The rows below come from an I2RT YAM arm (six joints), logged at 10 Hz.
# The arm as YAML. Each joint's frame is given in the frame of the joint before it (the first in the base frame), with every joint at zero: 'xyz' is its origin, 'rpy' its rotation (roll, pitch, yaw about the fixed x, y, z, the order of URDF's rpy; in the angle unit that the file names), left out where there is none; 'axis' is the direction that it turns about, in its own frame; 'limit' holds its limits. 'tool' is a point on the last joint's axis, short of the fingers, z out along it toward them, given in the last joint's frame.
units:
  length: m
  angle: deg
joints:
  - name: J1
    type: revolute
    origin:
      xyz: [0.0, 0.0, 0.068]
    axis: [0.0, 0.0, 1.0]
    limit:
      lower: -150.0
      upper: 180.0
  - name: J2
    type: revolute
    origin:
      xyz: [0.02, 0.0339, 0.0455]
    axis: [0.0, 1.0, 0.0]
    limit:
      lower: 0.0
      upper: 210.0
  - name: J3
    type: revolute
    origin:
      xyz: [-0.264, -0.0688, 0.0]
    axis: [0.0, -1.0, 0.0]
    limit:
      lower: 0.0
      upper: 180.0
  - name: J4
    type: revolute
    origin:
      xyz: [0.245, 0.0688, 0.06]
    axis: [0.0, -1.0, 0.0]
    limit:
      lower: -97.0
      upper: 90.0
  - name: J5
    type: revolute
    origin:
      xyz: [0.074, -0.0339, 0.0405]
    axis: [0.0, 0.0, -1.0]
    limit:
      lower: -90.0
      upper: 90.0
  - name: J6
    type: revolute
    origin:
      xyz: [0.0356, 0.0, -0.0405]
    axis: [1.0, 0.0, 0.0]
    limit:
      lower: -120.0
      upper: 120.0
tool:
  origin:
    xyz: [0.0, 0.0, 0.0]
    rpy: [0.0, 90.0, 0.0]
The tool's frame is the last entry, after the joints.
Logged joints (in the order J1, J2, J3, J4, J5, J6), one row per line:
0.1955 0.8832 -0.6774 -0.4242 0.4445 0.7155
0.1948 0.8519 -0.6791 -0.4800 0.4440 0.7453
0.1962 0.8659 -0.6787 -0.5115 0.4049 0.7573
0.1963 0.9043 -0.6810 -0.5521 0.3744 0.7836
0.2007 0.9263 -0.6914 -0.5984 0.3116 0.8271
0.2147 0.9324 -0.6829 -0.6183 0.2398 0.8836
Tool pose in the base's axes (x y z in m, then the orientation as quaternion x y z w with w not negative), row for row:
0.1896 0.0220 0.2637 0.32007 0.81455 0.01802 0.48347
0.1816 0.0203 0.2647 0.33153 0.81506 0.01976 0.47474
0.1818 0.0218 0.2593 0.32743 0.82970 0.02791 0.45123
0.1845 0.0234 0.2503 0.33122 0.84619 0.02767 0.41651
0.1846 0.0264 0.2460 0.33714 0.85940 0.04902 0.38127
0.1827 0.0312 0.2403 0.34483 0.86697 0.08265 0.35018
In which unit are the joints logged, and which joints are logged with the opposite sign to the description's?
The joints are logged in radians. Opposite sign: J3.
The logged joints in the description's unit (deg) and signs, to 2 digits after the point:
11.20 50.60 38.81 -24.30 25.47 41.00
11.16 48.81 38.91 -27.50 25.44 42.70
11.24 49.61 38.89 -29.31 23.20 43.39
11.25 51.81 39.02 -31.63 21.45 44.90
11.50 53.07 39.61 -34.29 17.85 47.39
12.30 53.42 39.13 -35.43 13.74 50.63

